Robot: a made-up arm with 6 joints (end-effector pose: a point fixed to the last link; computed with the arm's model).
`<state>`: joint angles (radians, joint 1 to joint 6).
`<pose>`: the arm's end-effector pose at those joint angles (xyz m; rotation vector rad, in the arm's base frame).
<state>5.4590 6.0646 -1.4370 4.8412 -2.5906 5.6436</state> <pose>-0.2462 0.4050 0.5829 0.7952 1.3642 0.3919</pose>
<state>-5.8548 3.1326 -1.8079 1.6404 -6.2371 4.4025</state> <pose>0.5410 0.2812 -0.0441 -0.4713 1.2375 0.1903</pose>
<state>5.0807 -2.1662 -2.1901 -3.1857 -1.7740 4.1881</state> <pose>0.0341 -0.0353 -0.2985 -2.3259 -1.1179 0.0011</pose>
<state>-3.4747 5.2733 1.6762 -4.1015 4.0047 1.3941</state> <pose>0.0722 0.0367 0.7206 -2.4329 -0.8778 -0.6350</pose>
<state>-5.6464 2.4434 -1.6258 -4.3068 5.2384 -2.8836</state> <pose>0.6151 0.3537 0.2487 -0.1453 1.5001 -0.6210</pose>
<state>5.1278 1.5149 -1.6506 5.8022 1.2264 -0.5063</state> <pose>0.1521 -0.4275 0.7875 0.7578 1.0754 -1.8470</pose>
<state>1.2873 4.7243 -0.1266 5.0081 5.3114 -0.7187</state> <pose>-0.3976 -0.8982 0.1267 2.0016 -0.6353 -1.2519</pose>
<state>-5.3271 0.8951 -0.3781 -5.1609 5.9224 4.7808</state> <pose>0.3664 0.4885 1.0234 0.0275 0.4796 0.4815</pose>
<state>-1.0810 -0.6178 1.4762 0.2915 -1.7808 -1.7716</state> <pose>0.0019 -0.0305 0.9541 0.8025 -1.0458 -2.4856</pose>
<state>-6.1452 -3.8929 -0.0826 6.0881 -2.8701 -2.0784</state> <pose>0.5650 0.1106 -0.3019 0.5182 -0.3904 -1.7140</pose>
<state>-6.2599 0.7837 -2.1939 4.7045 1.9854 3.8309</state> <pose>-0.1359 -0.1007 0.5814 0.1088 1.9209 -1.5813</pose>
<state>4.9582 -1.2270 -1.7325 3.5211 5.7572 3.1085</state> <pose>-0.0885 0.5571 -0.2264 -1.9190 -1.7028 -0.6524</pose>
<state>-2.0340 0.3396 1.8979 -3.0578 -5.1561 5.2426</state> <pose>-0.2742 -0.5821 0.3656 0.9339 -0.6060 0.0501</pose>
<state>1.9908 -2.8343 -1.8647 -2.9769 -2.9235 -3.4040</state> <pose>-0.1225 0.2016 -0.2105 1.7742 -0.7050 1.0758</pose>
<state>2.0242 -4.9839 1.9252 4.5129 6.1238 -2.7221</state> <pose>-0.1918 0.2894 -0.2902 0.3422 -3.0030 0.2418</pose>
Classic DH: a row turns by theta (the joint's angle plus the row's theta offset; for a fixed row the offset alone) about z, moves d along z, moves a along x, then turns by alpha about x. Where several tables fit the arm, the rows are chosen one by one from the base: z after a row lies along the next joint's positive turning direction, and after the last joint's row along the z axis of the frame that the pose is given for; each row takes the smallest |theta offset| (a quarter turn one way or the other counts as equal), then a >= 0, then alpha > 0; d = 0 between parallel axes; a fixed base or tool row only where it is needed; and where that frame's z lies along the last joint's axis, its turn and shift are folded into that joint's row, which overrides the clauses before.
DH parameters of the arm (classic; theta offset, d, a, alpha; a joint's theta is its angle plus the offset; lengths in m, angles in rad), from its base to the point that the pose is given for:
joint 1: 0 0.2185 0 -1.5708
joint 2: -1.5708 0 0.4151 0
joint 3: 1.5708 0.0249 0 1.5708
joint 4: 0 0.4905 0 -1.5708
joint 5: 0 0 0 1.5708
joint 6: 0 0.1337 0 0

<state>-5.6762 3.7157 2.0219 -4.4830 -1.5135 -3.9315</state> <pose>-0.3162 -0.3475 0.3115 0.3926 1.4060 -0.8644</pose>
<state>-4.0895 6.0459 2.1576 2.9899 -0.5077 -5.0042</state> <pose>-0.2754 0.3575 0.3536 -2.1122 -1.1813 0.0014</pose>
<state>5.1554 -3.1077 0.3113 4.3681 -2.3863 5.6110</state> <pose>0.0249 0.2069 -0.5559 -0.1929 0.6769 0.2321</pose>
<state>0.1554 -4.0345 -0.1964 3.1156 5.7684 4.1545</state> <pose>0.8171 0.1515 -0.3812 1.0678 2.3954 0.4060</pose>
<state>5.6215 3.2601 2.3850 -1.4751 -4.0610 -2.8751</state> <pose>-0.2744 0.1111 0.1412 0.4852 -2.3304 1.3772</pose>
